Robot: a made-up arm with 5 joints. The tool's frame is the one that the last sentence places.
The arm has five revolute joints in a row. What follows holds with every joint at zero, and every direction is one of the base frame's.
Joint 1 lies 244.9 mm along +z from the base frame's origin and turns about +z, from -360 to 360 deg.
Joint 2 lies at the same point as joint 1 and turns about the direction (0, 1, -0.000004), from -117.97 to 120 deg.
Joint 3 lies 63.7 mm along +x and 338.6 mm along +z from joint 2 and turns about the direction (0, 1, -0.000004), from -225 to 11 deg.
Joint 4 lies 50.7 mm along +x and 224 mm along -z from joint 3 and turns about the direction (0, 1, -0.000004), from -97 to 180 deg.
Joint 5 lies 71.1 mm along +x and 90.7 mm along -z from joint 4 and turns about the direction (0, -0.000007, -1), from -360 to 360 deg.
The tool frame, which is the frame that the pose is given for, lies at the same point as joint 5; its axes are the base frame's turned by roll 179.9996, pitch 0 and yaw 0 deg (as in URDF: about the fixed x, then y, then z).
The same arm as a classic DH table. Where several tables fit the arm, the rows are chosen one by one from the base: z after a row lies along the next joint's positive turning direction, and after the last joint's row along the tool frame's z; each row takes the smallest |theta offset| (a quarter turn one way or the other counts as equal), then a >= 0, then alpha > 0; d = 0 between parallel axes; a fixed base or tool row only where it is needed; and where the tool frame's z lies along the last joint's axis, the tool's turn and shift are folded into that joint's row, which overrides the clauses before.
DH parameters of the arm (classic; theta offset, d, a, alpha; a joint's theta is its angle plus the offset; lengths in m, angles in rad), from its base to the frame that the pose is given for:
joint 1: 0 0.2449 0 -1.5708
joint 2: -1.3848 0 0.3445 0
joint 3: -0.4085 0 -0.2297 0
joint 4: -1.3482 0 -0.0711 1.5708
joint 5: 3.1416 0.0907 0 0
Joint limits (rad, base to tool): -6.2832..6.2832 -2.059..2.0944 -3.927..0.192 -1.693..3.1416 -6.2832..6.2832

